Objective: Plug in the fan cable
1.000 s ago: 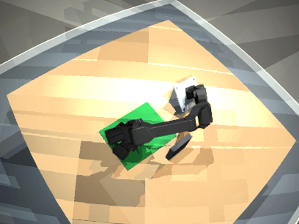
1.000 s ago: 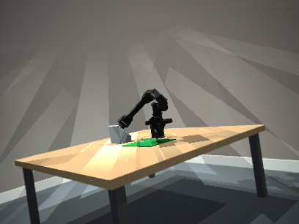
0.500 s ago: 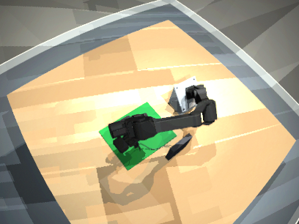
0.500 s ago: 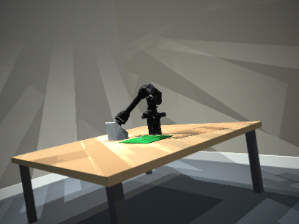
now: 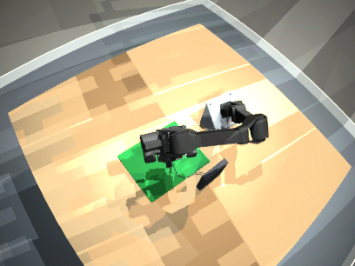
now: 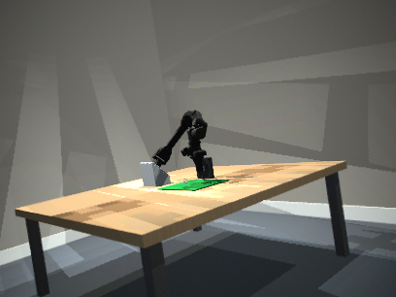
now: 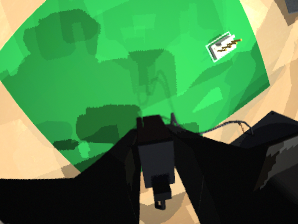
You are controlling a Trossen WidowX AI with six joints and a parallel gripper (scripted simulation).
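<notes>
My gripper tip is now 110 mm past the white four-pin fan header, 80 mm above it and 20 mm to the left of it. The rest, counted from my gripper tip: black fan plug: 10 mm to the left, 10 mm above; then black fan: 130 mm behind, 120 mm to the left, 20 mm below; then green board: 90 mm below, 40 mm to the right, 10 mm behind.
</notes>
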